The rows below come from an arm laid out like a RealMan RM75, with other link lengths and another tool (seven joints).
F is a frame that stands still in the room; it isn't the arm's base.
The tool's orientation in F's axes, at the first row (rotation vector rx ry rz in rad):
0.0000 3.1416 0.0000
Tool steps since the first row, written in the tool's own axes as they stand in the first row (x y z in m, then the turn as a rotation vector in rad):
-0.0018 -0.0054 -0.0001 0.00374 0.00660 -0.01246
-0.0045 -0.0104 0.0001 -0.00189 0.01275 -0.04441
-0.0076 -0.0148 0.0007 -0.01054 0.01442 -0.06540
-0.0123 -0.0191 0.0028 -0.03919 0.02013 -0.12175
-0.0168 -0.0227 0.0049 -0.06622 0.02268 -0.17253
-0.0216 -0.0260 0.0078 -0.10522 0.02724 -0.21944
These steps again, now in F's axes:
0.0018 -0.0054 0.0001 -0.00374 0.00660 0.01246
0.0045 -0.0104 -0.0001 0.00189 0.01275 0.04441
0.0076 -0.0148 -0.0007 0.01054 0.01442 0.06540
0.0123 -0.0191 -0.0028 0.03919 0.02013 0.12175
0.0168 -0.0227 -0.0049 0.06622 0.02268 0.17253
0.0216 -0.0260 -0.0078 0.10522 0.02724 0.21944

